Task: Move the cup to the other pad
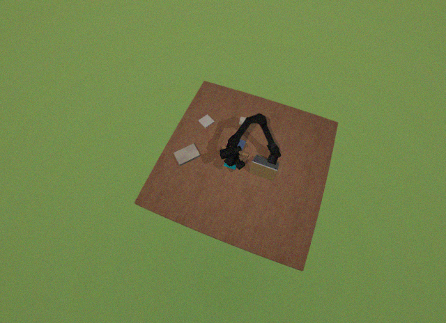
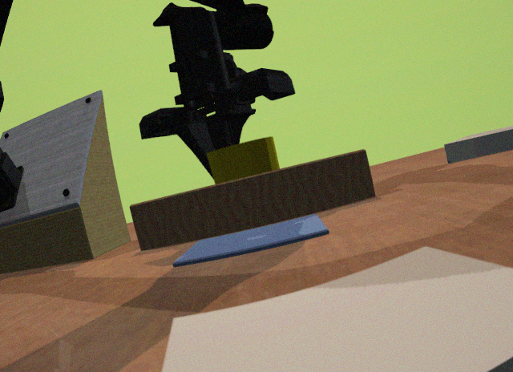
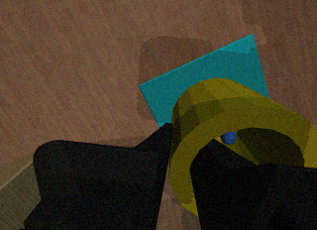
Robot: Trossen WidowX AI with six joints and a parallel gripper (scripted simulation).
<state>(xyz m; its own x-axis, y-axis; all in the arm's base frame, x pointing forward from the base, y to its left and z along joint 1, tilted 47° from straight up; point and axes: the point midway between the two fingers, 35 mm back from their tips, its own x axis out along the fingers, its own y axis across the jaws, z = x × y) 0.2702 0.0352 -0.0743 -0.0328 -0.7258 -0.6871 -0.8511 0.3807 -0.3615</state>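
Now: the yellow cup 2 cm to the right of my gripper tip and 2 cm ahead of it. From my gripper tip the other things lie so: teal pad (5 cm below, 3 cm ahead, 2 cm to the right); then blue pad (19 cm to the right, 5 cm below, 3 cm ahead); then blue marble (3 cm to the right, 3 cm ahead, 2 cm below).
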